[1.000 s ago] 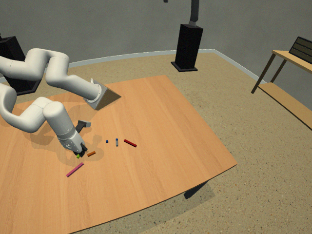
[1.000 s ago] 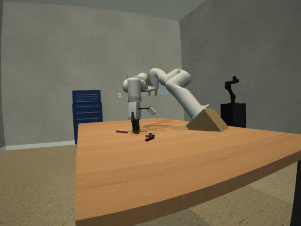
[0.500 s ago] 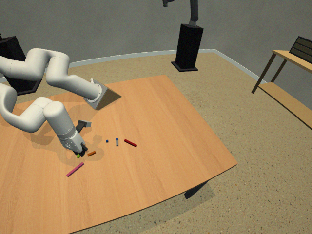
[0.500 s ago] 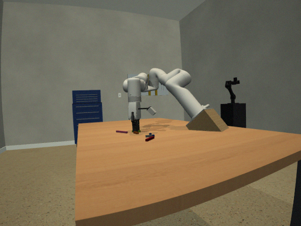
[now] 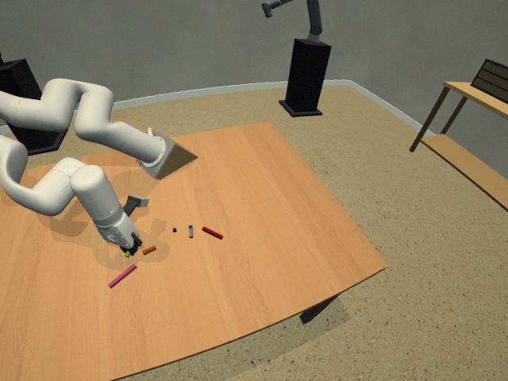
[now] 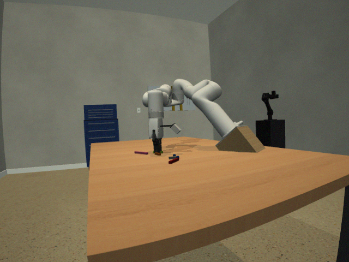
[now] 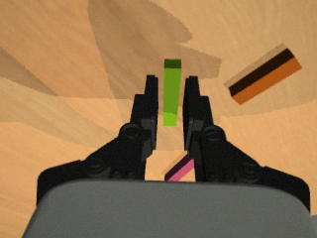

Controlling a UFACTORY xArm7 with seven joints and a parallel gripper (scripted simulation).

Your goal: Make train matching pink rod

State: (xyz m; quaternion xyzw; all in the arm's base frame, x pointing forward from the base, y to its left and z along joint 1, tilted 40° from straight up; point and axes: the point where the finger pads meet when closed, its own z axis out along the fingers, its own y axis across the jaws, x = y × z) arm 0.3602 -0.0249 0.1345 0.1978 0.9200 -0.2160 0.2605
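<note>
Right now my hand is 60 mm to the right of the orange rod, 20 mm above it and 10 mm short of it. Also, from my hand: grey rod: 190 mm to the left, 20 mm below, 20 mm behind; then pink rod: 80 mm ahead, 20 mm to the right, 20 mm below; then lime rod: 20 mm below.
</note>
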